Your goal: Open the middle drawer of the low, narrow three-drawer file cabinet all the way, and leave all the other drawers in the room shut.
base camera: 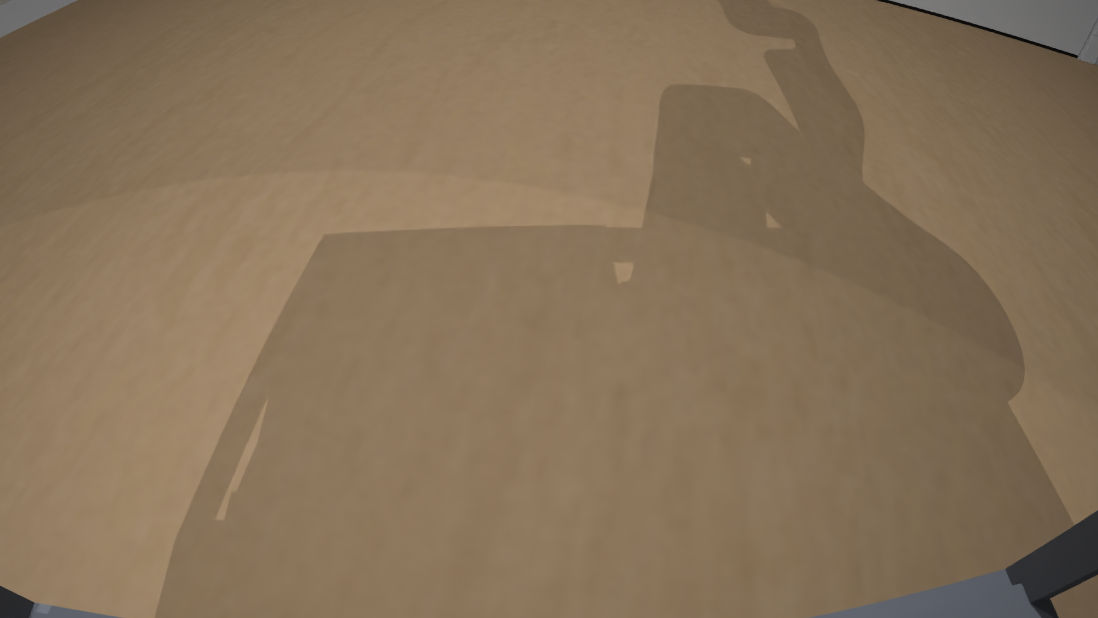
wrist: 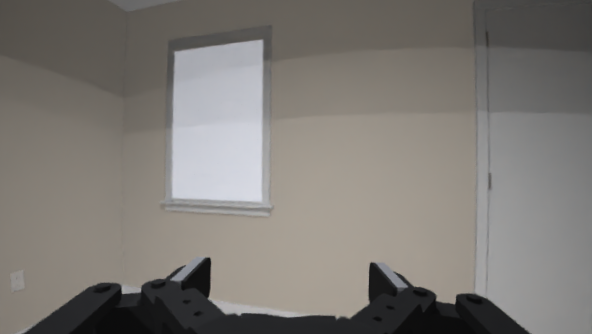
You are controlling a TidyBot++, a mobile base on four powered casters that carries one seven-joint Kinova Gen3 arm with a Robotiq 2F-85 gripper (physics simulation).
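Frame: origin at the arm's base, x ahead, y left, z up, level; centimetres.
Seen in the pictures: gripper, between the fingertips: [wrist: 289,278].
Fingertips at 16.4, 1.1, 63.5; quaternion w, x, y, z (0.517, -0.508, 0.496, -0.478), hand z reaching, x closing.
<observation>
A point is followed by its place in that frame, as x, y, z.
The low three-drawer file cabinet does not show in the base camera view or the wrist view. My gripper [wrist: 289,278] {16.4, 1.1, 63.5} is open and empty, with its two fingers wide apart at the bottom of the wrist view. It faces a beige wall with a window.
In the wrist view, a window [wrist: 217,122] {210.5, 67.8, 103.3} is in the beige wall [wrist: 370,200] {186.3, -39.8, 49.2}, a white door [wrist: 542,200] {162.7, -133.7, 52.0} stands at the right and an outlet plate [wrist: 17,280] {154.6, 174.2, 1.0} is at the lower left. In the base view, the robot's shadow lies on the wooden floor [base camera: 461,115] {77.6, 6.5, -39.7}; a white door [base camera: 1014,19] {158.4, -152.7, -33.7} is at the top right.
</observation>
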